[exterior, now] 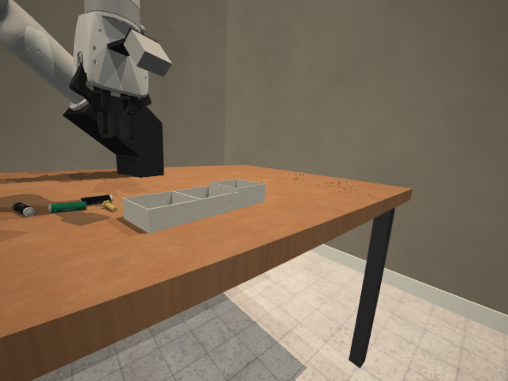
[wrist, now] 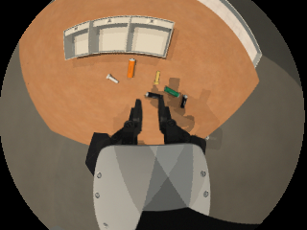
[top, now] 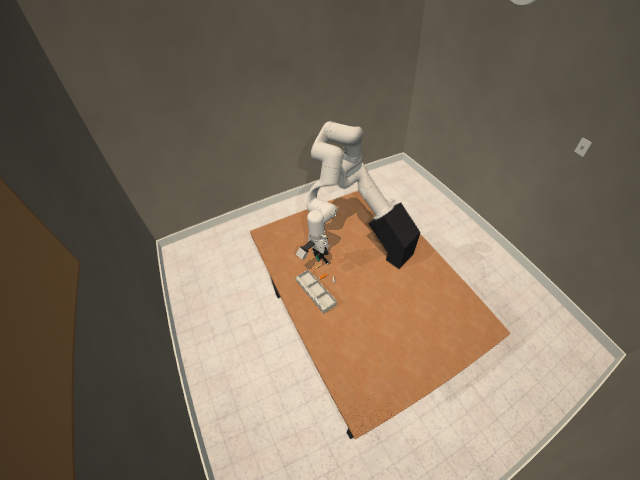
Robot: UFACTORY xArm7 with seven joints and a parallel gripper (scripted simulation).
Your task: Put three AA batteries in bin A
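Right now my hand is 130 mm above the green battery, 70 mm to the left of it and 40 mm past it. Round my hand: yellow piece: 140 mm below, 20 mm to the right, 10 mm behind; then orange battery: 130 mm below, 50 mm to the left, 20 mm ahead; then black AA battery: 130 mm below, 60 mm behind, 20 mm to the right.
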